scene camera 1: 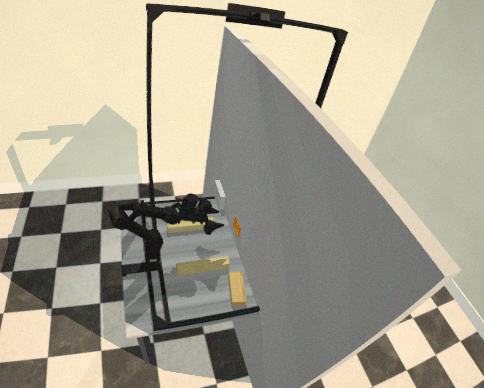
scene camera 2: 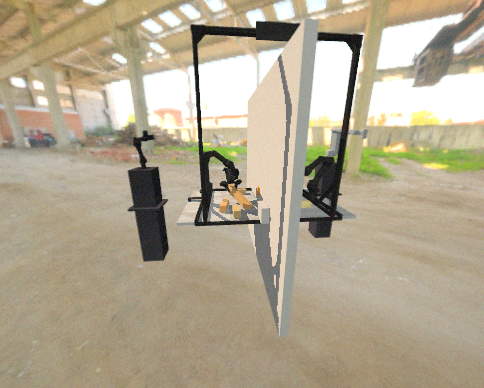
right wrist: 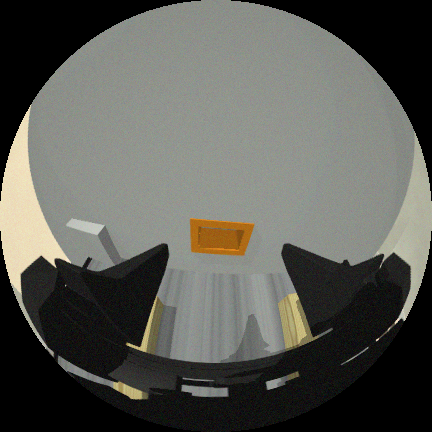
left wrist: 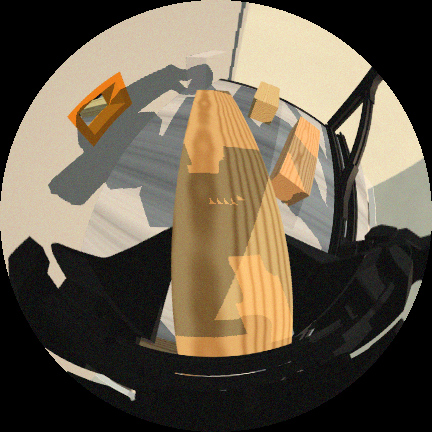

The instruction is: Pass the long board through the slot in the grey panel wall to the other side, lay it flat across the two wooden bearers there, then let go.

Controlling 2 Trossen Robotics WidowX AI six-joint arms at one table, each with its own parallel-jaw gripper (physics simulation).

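Places are measured from the left arm's base along level axes (x ahead, y left, z up), in metres.
Pixels of known places: left gripper, between the fingertips: (left wrist: 224,232); right gripper, between the fingertips: (scene camera 1: 221,218) (right wrist: 227,250); right arm's base, origin of its link: (scene camera 1: 152,254) (scene camera 2: 312,197).
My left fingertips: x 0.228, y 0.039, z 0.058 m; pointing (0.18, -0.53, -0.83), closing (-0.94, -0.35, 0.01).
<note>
Behind a point stands the place of what it marks.
The long board (scene camera 2: 241,198) {x 0.286, y -0.107, z 0.048 m} (left wrist: 215,250) {x 0.232, y 0.052, z 0.089 m} is on the left arm's side of the grey panel wall (scene camera 1: 310,215) {x 0.482, y 0.396, z 0.644 m} (scene camera 2: 267,130) {x 0.433, y -0.274, z 0.544 m} (right wrist: 220,125) {x 0.483, y -0.060, z 0.243 m}. My left gripper (scene camera 2: 231,186) {x 0.228, y 0.039, z 0.058 m} (left wrist: 224,232) {x 0.228, y 0.039, z 0.058 m} is shut on it; its far end is outside the orange-framed slot (scene camera 1: 237,226) {x 0.470, y -0.065, z 0.060 m} (scene camera 2: 258,191) {x 0.437, y -0.008, z 0.072 m} (left wrist: 89,131) {x 0.431, y -0.007, z 0.070 m} (right wrist: 194,237) {x 0.484, y -0.083, z 0.082 m}, which lies left of the board in the left wrist view. My right gripper (scene camera 1: 220,218) {x 0.574, y -0.047, z 0.159 m} (right wrist: 227,250) {x 0.574, y -0.047, z 0.159 m} is open and empty on the other side, facing the wall. One bearer (scene camera 1: 202,266) {x 0.692, y 0.123, z 0.025 m} (right wrist: 294,315) {x 0.604, y 0.087, z 0.025 m} lies in front of it in scene camera 1; the other bearer (scene camera 1: 189,227) {x 0.708, y -0.135, z 0.010 m} (right wrist: 154,332) {x 0.629, y -0.135, z -0.002 m} is partly hidden by the right arm.
A wooden block (scene camera 1: 237,288) {x 0.559, y 0.264, z 0.019 m} lies by the wall on the bearers' side. Two wooden blocks, a larger one (scene camera 2: 224,205) {x 0.154, y -0.205, z 0.031 m} (left wrist: 300,160) {x 0.163, y -0.086, z 0.031 m} and a smaller one (scene camera 2: 236,212) {x 0.233, y -0.320, z 0.021 m} (left wrist: 266,100) {x 0.233, y -0.206, z 0.031 m}, are beside the board. A pale post (scene camera 1: 220,194) {x 0.508, y -0.293, z 0.079 m} (scene camera 2: 264,213) {x 0.402, y -0.415, z 0.047 m} (right wrist: 87,226) {x 0.498, y -0.317, z 0.081 m} stands at the wall.
</note>
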